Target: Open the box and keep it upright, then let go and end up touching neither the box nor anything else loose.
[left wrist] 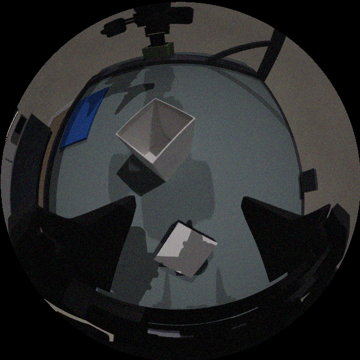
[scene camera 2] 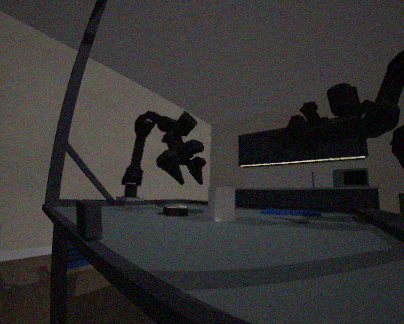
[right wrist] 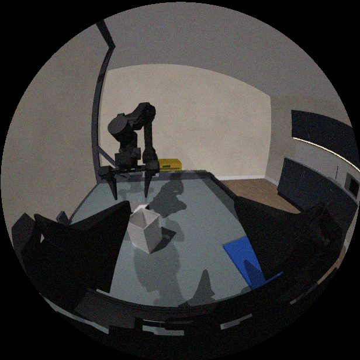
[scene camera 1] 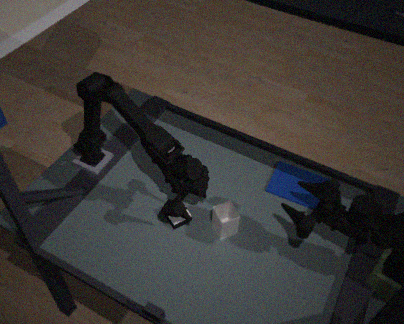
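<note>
The pale box stands upright on the table, its top open and its inside visible. Its lid, a small square with a light face up and dark edges, lies on the table apart from the box. My left gripper is open and empty above the lid, clear of lid and box. My right gripper is open and empty, well to the right of the box in scene camera 1.
A flat blue panel lies near the table's far edge in scene camera 1, close to my right gripper. A dark post stands at the table's edge in scene camera 2. A dark frame bounds the table.
</note>
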